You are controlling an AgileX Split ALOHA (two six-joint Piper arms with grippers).
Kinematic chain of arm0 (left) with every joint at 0, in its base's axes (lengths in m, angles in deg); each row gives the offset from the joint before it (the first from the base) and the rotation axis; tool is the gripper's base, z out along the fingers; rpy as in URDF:
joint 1: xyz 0 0 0.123 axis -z
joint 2: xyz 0 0 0 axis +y
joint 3: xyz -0.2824 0 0.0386 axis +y
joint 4: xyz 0.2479 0 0.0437 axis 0.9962 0 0.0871
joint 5: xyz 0 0 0 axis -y
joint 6: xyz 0.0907 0 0.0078 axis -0.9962 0 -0.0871
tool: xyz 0 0 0 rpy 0 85 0
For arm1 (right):
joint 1: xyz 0 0 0.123 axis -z
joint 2: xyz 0 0 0 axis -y
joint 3: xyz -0.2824 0 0.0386 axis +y
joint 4: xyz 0.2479 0 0.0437 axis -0.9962 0 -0.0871
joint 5: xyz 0 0 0 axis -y
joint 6: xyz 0.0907 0 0.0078 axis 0.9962 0 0.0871
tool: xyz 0 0 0 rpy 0 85 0
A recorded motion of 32 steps. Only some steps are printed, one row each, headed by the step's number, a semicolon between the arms.
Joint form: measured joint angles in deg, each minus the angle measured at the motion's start. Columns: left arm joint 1, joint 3, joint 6, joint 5, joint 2, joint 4; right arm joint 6, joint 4, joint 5, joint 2, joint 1, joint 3.
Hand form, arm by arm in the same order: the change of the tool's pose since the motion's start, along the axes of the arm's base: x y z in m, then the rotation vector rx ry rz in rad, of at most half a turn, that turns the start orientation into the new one. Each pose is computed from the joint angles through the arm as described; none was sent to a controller.
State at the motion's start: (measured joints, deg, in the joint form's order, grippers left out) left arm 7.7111 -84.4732 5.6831 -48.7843 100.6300 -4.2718; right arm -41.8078 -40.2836 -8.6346 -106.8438 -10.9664 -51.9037
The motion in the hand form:
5: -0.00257 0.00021 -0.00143 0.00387 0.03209 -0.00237; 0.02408 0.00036 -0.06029 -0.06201 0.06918 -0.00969
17: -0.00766 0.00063 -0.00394 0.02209 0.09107 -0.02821; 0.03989 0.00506 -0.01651 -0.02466 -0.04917 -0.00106
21: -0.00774 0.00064 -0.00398 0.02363 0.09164 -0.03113; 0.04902 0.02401 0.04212 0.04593 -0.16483 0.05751
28: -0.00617 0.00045 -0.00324 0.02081 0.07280 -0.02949; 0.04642 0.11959 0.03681 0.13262 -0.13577 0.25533
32: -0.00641 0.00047 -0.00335 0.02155 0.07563 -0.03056; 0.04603 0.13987 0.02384 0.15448 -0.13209 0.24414
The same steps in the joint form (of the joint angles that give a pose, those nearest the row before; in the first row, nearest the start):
5: 0.00 0.00 0.00 -1.86 0.00 0.00; -1.57 -0.39 4.11 -13.10 0.01 -5.29
17: 0.00 0.00 -1.37 -5.44 0.00 0.00; -2.04 -0.82 2.60 -8.21 0.01 -8.56
21: 0.00 0.00 -1.56 -5.49 0.00 0.00; -2.08 -1.40 -2.02 -2.35 -1.70 -13.43
28: 0.00 0.00 -1.56 -4.40 0.00 -0.04; -2.21 -5.03 -5.45 -8.31 -13.70 -21.72
32: 0.00 0.00 -1.61 -4.57 0.00 -0.05; -2.21 -8.01 -3.01 -11.16 -16.38 -23.08

